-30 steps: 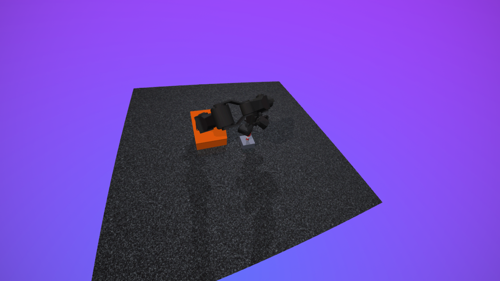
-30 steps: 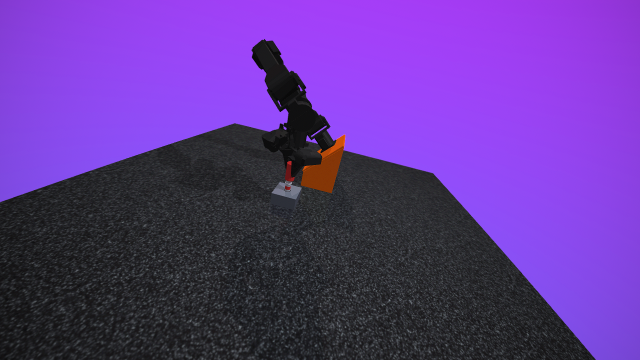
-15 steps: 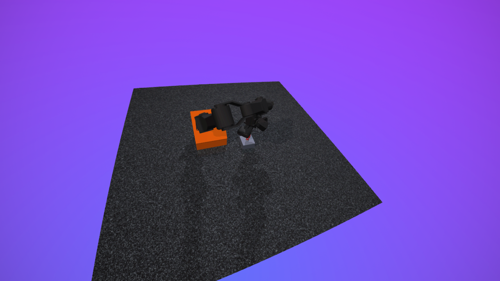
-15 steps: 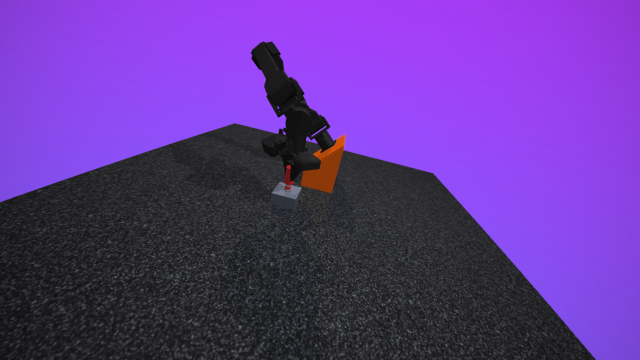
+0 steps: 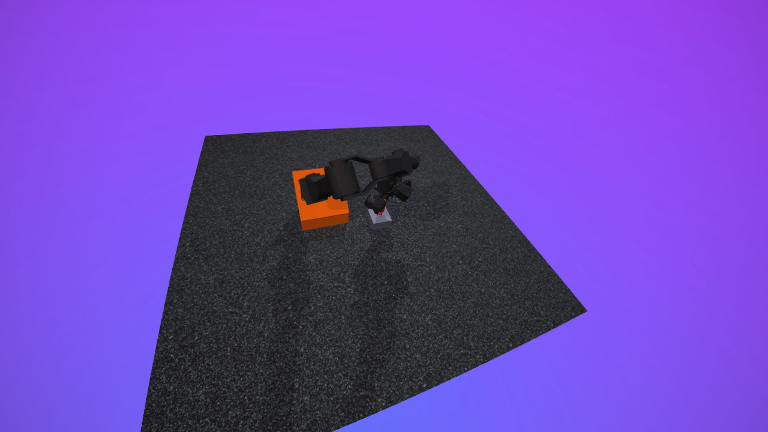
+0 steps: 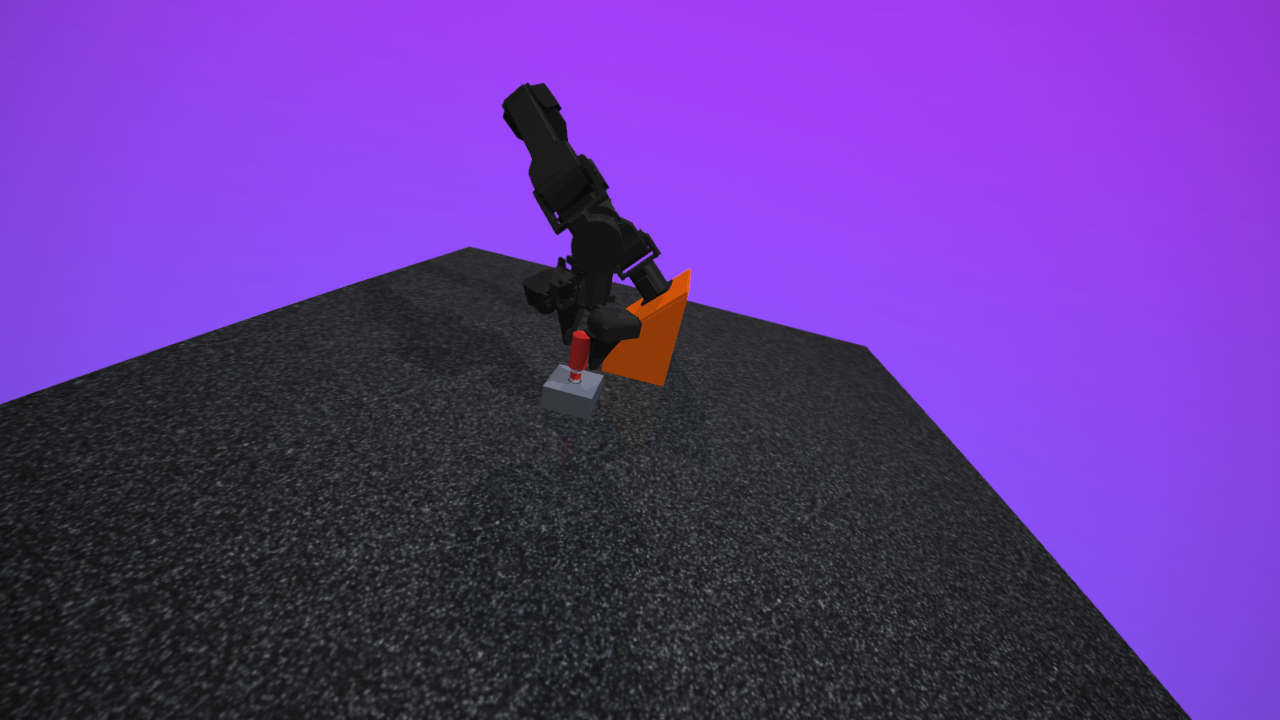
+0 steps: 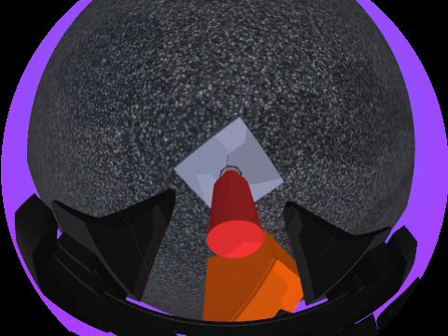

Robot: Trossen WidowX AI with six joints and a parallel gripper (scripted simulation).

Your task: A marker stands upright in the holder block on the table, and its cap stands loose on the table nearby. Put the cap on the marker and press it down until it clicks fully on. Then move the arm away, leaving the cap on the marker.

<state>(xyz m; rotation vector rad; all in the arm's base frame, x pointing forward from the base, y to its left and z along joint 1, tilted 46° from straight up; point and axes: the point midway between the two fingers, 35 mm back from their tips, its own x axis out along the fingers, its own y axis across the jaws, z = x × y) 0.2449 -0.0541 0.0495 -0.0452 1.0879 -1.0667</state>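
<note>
The red cap lies 1 cm above my gripper tip. The rest, counted from my gripper tip: grey holder block (6 cm below).
</note>
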